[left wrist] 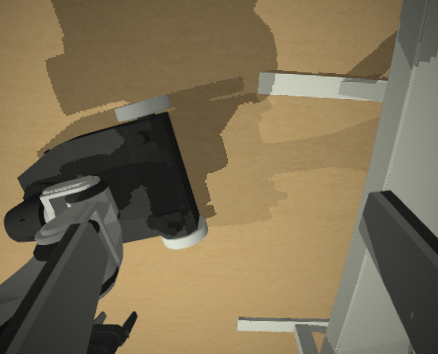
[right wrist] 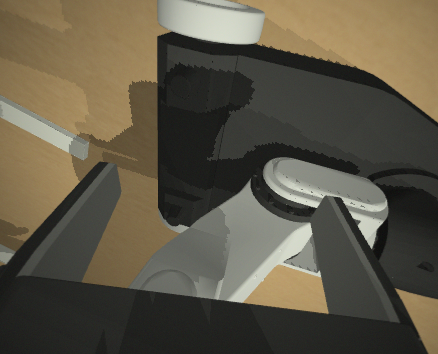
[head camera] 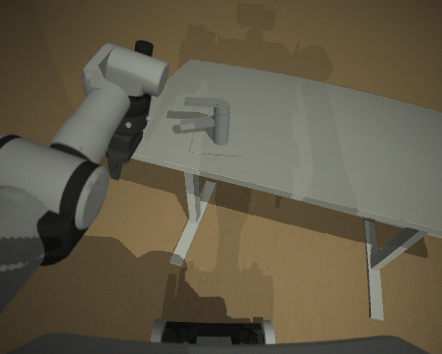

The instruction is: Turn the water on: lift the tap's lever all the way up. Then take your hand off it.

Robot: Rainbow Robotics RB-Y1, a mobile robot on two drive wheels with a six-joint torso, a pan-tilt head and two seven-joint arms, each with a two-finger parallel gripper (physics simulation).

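Places are measured from the robot's base along level axes (x left, y back, z up), in millimetres.
Where they show: left gripper, fingertip midpoint: (left wrist: 230, 225) (head camera: 123, 163); right gripper, fingertip midpoint: (left wrist: 119, 313) (right wrist: 220, 193).
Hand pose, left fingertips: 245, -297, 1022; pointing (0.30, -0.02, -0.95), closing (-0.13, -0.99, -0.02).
Observation:
Each offset is from my left fingertips to the top centre of the thing, as dx, dy, dz. "pt": to the spot under its first point. Level surfaces: height alone.
A grey tap stands on the table near its left end in the head view, with an upright round body @[-249, -179, +44] (head camera: 221, 127). A flat lever @[-196, -182, +76] (head camera: 202, 101) points left from its top and looks about level; its exact angle is hard to tell. Below it a spout @[-179, -183, +20] (head camera: 196, 124) also points left. My left gripper (head camera: 115, 171) (left wrist: 230, 225) is open and empty, pointing down beside the table's front left edge, apart from the tap and left of it. My right gripper (right wrist: 220, 193) (left wrist: 119, 313) is open and empty, away from the table. The tap does not show in either wrist view.
The pale table @[dz -72] (head camera: 270, 130) (left wrist: 410, 150) runs to the right in the head view. Its front edge lies close to the left fingers. Table legs @[pt -103, -432, -708] (head camera: 192, 197) (head camera: 374, 285) stand below. My dark wheeled base (left wrist: 150, 170) (right wrist: 190, 125) shows in both wrist views.

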